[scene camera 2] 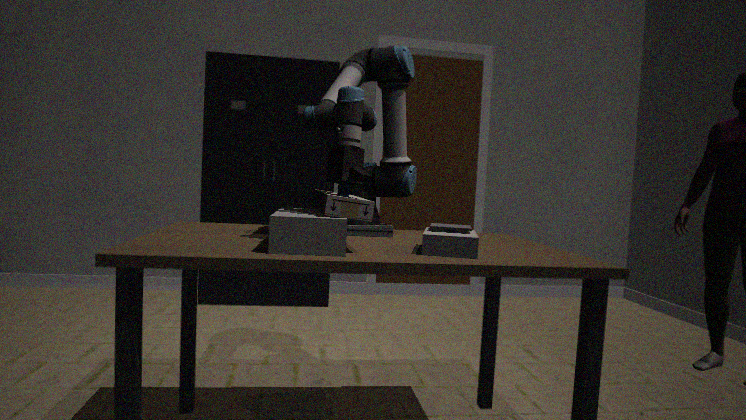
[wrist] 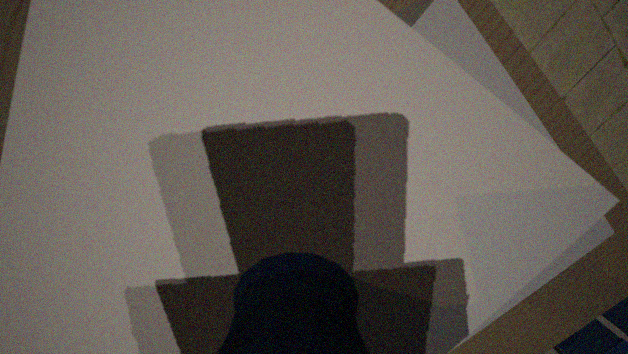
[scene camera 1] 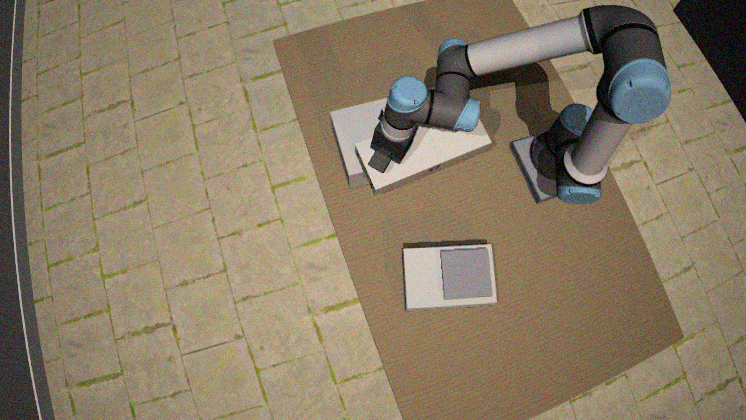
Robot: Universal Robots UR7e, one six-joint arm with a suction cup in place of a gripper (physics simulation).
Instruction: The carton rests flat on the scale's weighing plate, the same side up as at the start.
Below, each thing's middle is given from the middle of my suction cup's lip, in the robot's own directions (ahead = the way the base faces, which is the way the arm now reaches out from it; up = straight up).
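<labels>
From my suction cup: carton [scene camera 1: 434, 147], 10 cm behind, 1 cm to the left of it, 4 cm below; scale [scene camera 1: 434, 278], 34 cm to the left of it, 2 cm behind, 13 cm below; white block [scene camera 1: 351, 125], 8 cm to the right of it, 8 cm behind, 12 cm below.
</labels>
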